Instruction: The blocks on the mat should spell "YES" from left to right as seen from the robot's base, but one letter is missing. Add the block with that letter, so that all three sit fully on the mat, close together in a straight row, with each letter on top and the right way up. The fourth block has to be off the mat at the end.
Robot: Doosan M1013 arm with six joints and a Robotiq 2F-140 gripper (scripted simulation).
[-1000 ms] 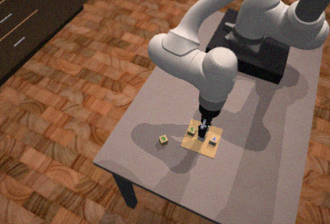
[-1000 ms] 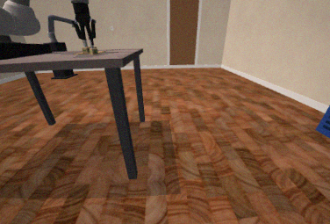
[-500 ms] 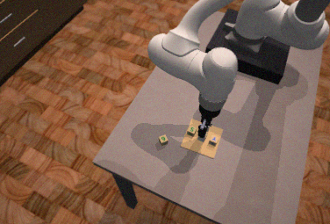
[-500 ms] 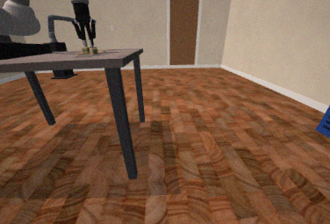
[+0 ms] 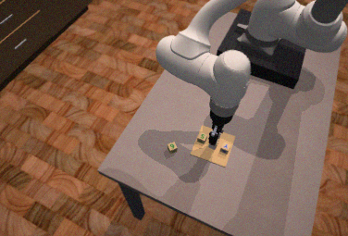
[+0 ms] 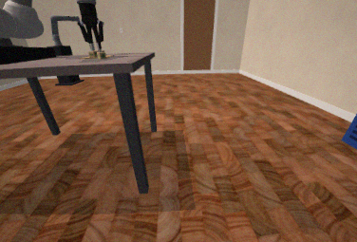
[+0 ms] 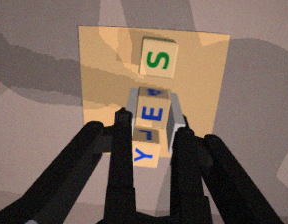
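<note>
My hand is 4 cm above the tan mat.
</note>
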